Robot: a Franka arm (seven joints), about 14 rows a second.
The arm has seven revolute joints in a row. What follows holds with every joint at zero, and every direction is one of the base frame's. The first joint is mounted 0.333 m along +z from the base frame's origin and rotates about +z. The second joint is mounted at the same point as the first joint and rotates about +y. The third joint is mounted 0.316 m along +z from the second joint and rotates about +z. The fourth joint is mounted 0.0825 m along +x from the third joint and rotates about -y. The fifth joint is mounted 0.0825 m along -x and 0.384 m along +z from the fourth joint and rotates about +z. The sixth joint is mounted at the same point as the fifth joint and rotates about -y. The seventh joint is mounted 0.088 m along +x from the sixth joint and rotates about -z. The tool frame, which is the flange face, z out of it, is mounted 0.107 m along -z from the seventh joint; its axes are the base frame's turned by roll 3.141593, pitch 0 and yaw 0 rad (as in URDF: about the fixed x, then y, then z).
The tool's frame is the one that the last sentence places.
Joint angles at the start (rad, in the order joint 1, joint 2, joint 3, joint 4, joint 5, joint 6, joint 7):
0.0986 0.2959 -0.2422 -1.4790 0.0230 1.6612 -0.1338
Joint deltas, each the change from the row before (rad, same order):
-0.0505 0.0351 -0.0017 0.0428 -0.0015 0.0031 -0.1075
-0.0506 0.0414 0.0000 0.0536 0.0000 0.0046 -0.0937
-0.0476 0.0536 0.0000 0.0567 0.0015 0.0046 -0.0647
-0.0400 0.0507 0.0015 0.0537 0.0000 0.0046 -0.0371
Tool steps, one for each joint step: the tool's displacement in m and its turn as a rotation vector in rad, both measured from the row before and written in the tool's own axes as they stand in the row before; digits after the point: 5 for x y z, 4 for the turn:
0.00690 0.03203 0.00204 -0.0067 0.0081 -0.0577
0.00571 0.03188 0.00151 -0.0094 0.0127 -0.0462
0.00591 0.03049 0.00877 -0.0090 0.0027 -0.0213
0.00486 0.02543 0.00917 -0.0099 0.0018 -0.0033

